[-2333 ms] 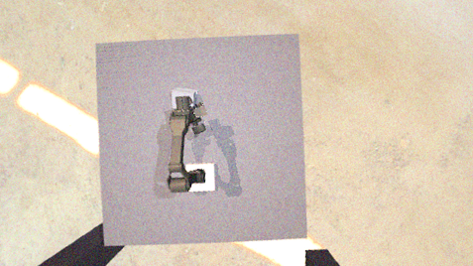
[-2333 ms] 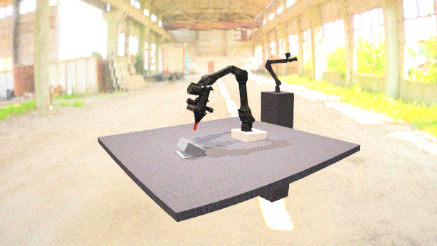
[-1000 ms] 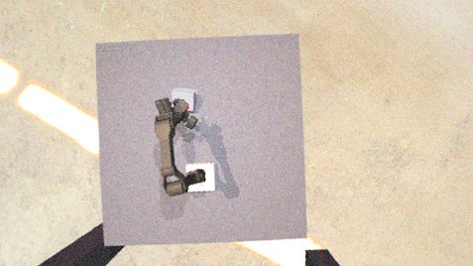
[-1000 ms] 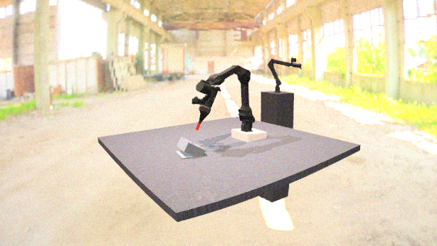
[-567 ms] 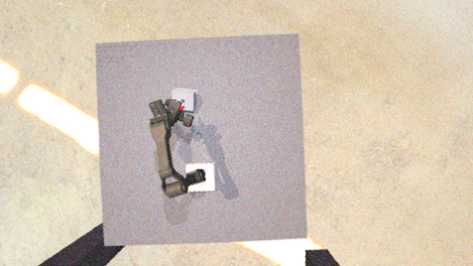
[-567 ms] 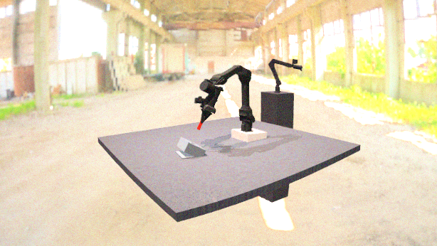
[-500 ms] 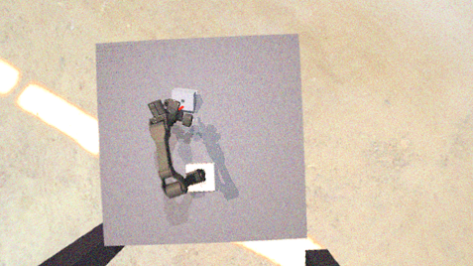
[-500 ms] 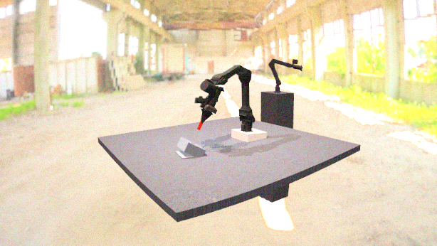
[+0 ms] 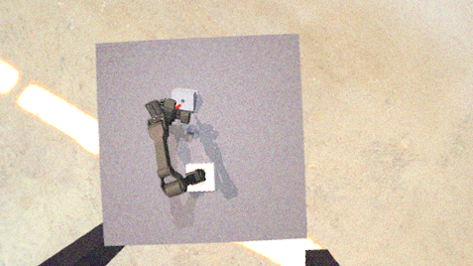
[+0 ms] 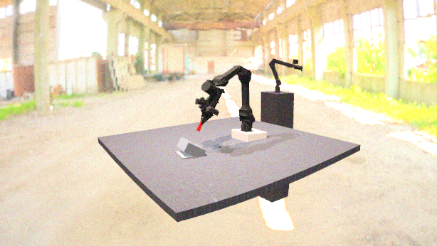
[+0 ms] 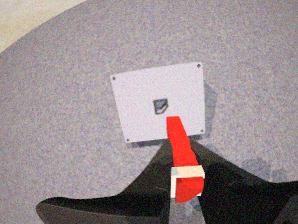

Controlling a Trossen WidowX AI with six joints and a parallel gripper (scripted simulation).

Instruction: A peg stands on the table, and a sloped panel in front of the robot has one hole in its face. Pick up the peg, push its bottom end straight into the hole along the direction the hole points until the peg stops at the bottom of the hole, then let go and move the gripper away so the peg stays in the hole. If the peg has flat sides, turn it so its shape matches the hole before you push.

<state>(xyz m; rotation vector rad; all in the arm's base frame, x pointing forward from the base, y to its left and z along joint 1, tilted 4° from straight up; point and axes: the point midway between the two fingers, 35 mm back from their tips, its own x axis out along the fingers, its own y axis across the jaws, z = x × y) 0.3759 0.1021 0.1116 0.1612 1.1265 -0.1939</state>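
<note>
The sloped panel is 120 mm below my gripper tip and 70 mm ahead of it. From my gripper tip the other things lie so: red peg: 10 mm behind, 10 mm above.
</note>
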